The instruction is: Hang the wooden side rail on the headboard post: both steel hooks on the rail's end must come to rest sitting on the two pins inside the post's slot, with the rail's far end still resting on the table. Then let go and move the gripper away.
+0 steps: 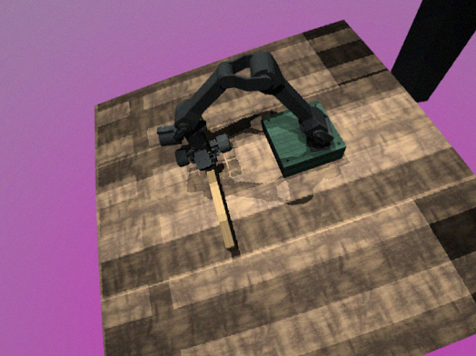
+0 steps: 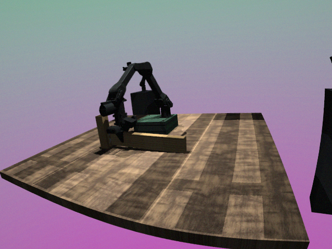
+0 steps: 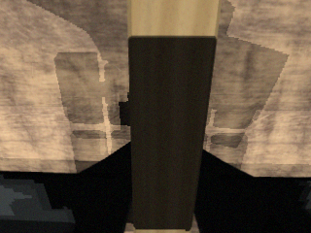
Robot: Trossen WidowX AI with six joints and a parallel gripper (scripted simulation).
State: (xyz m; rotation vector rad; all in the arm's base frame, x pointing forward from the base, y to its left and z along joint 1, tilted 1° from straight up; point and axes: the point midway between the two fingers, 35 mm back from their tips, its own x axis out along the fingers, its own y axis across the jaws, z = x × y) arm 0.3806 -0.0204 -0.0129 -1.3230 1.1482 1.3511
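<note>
Now: the headboard post 120 mm to the right of my gripper tip, 40 mm above it and 20 mm ahead of it.
</note>
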